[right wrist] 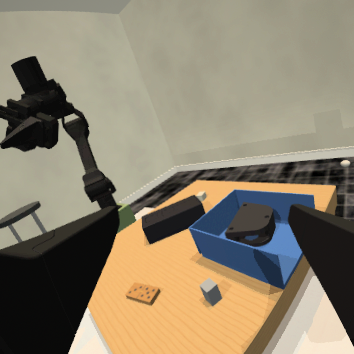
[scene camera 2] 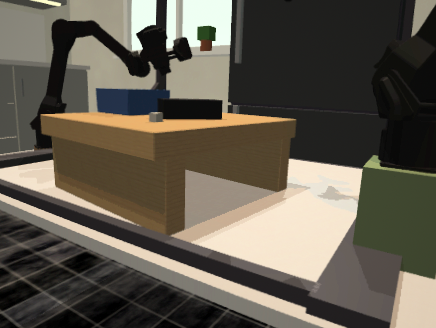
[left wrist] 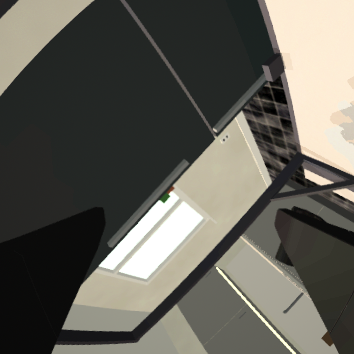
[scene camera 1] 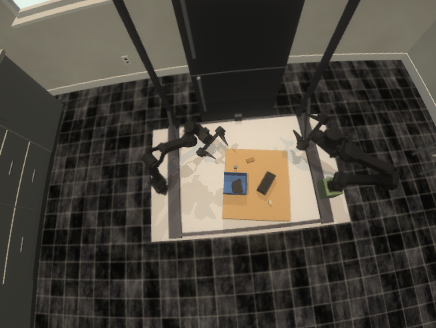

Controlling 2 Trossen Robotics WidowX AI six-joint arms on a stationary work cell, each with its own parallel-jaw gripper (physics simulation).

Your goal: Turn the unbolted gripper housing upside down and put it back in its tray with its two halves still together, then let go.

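Places are measured from the left arm's base along level axes (x ahead, y left, z up), in metres.
Pixels of known places: left gripper, fingertip midpoint: (left wrist: pixel 191 216) (scene camera 1: pixel 299 121); right gripper, fingertip midpoint: (right wrist: pixel 203 213) (scene camera 2: pixel 156 53) (scene camera 1: pixel 222 152); left arm's base at its link origin: (scene camera 2: pixel 408 165) (scene camera 1: pixel 333 186); right arm's base at its link origin: (scene camera 2: pixel 46 146) (scene camera 1: pixel 161 188).
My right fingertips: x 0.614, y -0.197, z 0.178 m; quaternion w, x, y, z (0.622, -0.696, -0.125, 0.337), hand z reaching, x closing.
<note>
Ahead of a thing's pixels: the offset from my right fingertips to its top centre.
The dark gripper housing {0.059 m back, 0.154 m left, 0.110 m down} (scene camera 1: pixel 237 186) (right wrist: pixel 250 219) lies inside the blue tray {0.051 m back, 0.137 m left, 0.093 m down} (scene camera 1: pixel 228 183) (scene camera 2: pixel 131 102) (right wrist: pixel 230 256). A flat face with small holes points up, and a curved dark part shows beneath it; the fit of the two halves is too small to judge. The walls hide the housing in scene camera 2. My right gripper (scene camera 1: pixel 222 152) (right wrist: pixel 203 213) is open and empty, raised above and behind the tray, near the wooden stand's upper left corner in scene camera 1. My left gripper (scene camera 1: pixel 302 123) (left wrist: pixel 191 216) is open and empty, far to the right of the tray in scene camera 1.
A black box {0.220 m back, 0.148 m left, 0.109 m down} (scene camera 1: pixel 266 183) (scene camera 2: pixel 190 109) (right wrist: pixel 173 219) lies beside the tray on the wooden stand (scene camera 1: pixel 255 212) (scene camera 2: pixel 110 170). A dotted orange tile {0.154 m back, 0.002 m left, 0.140 m down} (scene camera 1: pixel 250 160) (right wrist: pixel 143 293), a grey block {0.065 m back, 0.038 m left, 0.123 m down} (scene camera 1: pixel 235 167) (right wrist: pixel 211 292) and a pale cube {0.227 m back, 0.253 m left, 0.132 m down} (scene camera 1: pixel 270 202) (scene camera 2: pixel 156 117) also rest there.
</note>
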